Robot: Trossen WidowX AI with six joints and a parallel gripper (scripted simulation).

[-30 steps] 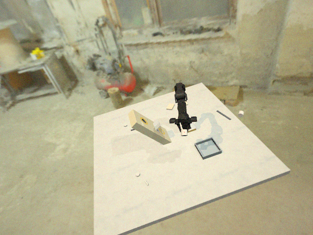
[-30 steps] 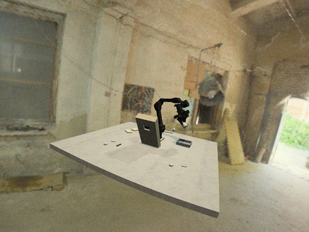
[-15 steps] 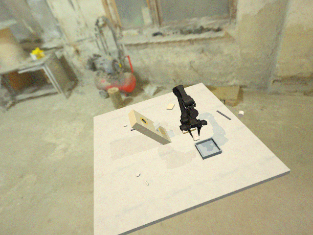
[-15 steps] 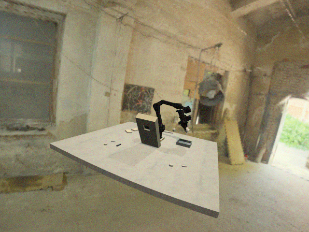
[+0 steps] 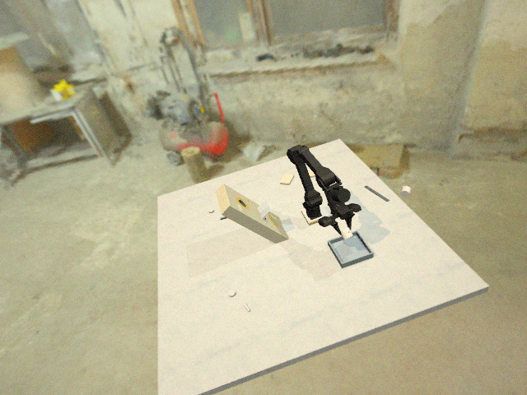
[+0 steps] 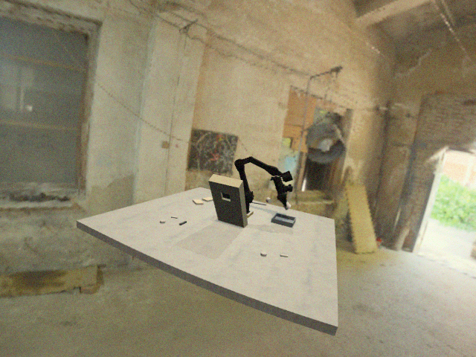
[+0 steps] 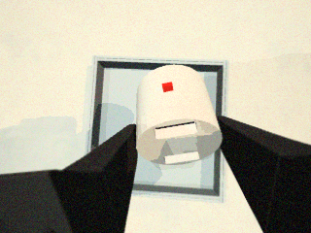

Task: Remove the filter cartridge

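Now: gripper tip 2 cm past the grey tray and 12 cm above it. From my gripper tip the other things lie so: round filter cartridge: right at my gripper tip; then service panel: 35 cm ahead, 29 cm to the right, 3 cm above.
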